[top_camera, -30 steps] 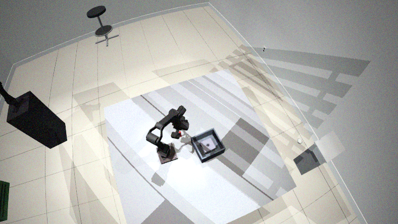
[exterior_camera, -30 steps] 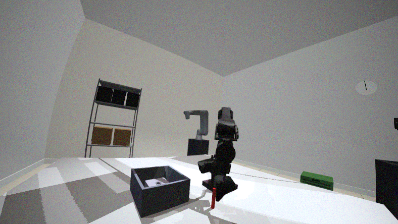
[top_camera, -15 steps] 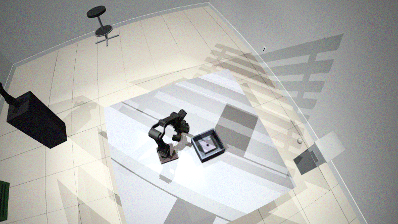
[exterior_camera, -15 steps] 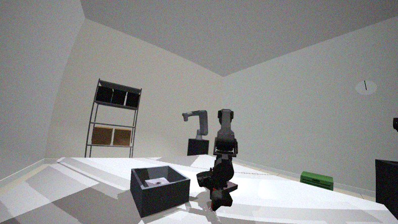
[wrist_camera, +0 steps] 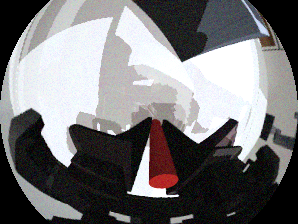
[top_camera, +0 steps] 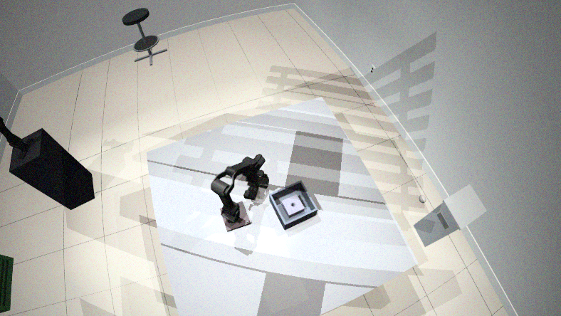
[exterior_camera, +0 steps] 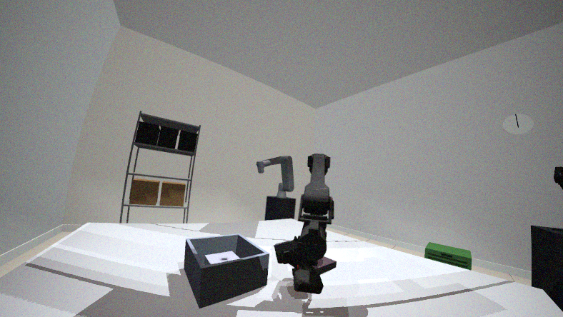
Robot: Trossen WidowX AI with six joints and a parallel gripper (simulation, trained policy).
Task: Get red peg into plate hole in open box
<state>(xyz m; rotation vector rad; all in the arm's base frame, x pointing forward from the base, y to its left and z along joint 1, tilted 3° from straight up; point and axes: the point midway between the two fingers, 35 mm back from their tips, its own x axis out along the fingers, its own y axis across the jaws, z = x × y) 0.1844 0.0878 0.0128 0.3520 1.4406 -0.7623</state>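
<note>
Right now the grey box is 130 mm ahead of my gripper tip, 170 mm to the right of it and 10 mm above it. Round my gripper tip: red peg (10 mm to the left, 30 mm above).
</note>
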